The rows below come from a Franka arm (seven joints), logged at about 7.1 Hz.
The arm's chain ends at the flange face. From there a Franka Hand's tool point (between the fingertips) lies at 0.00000 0.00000 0.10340 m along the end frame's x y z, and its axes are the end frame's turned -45 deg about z.
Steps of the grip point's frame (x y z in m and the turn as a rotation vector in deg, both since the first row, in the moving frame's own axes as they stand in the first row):
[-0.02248, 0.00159, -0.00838, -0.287, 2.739, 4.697]
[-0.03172, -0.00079, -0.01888, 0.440, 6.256, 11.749]
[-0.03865, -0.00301, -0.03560, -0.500, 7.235, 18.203]
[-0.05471, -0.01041, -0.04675, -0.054, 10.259, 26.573]
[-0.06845, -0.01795, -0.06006, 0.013, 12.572, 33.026]
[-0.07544, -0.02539, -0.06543, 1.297, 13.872, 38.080]
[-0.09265, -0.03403, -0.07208, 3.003, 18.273, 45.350]
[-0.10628, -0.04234, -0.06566, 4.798, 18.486, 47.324]
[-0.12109, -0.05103, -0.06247, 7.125, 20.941, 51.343]
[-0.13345, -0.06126, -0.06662, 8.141, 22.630, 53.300]
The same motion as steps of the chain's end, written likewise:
[-0.01876, 0.01999, -0.00826, 1.734, 2.140, 4.697]
[-0.03122, 0.02958, -0.01826, 4.735, 4.113, 11.749]
[-0.04049, 0.03208, -0.03478, 4.762, 5.469, 18.203]
[-0.06163, 0.04083, -0.04513, 7.216, 7.292, 26.573]
[-0.08061, 0.04630, -0.05765, 8.899, 8.881, 33.026]
[-0.09221, 0.04806, -0.06250, 10.726, 8.892, 38.080]
[-0.11688, 0.05816, -0.06700, 15.044, 10.798, 45.350]
[-0.13182, 0.06440, -0.06029, 16.464, 9.679, 47.324]
[-0.15148, 0.07264, -0.05536, 19.846, 9.769, 51.343]
[-0.16986, 0.07596, -0.05827, 21.758, 10.245, 53.300]

